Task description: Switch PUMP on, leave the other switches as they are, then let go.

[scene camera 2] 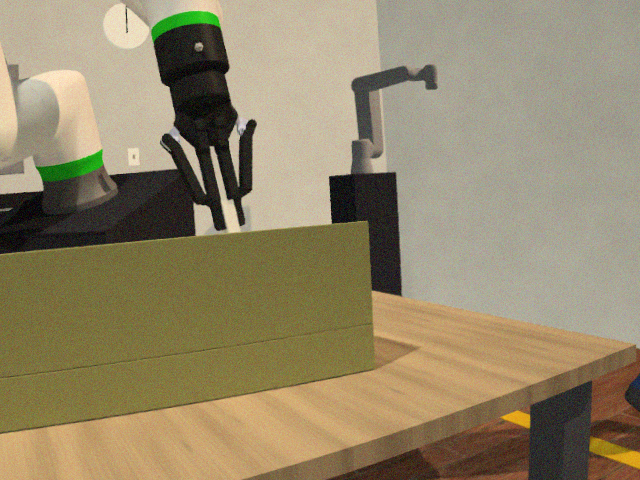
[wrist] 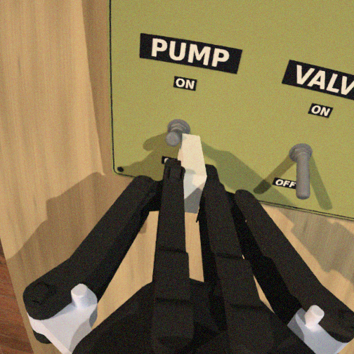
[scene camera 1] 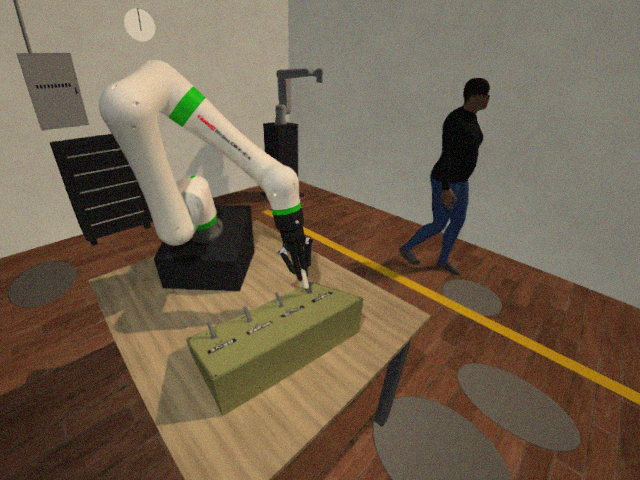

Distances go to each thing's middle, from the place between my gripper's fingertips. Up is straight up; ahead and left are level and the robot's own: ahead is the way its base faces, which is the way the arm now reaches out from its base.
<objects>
The switch box [scene camera 2: 103, 330] is 170 mm to the right of my hand, 60 mm ahead of it and 30 mm below it.
</objects>
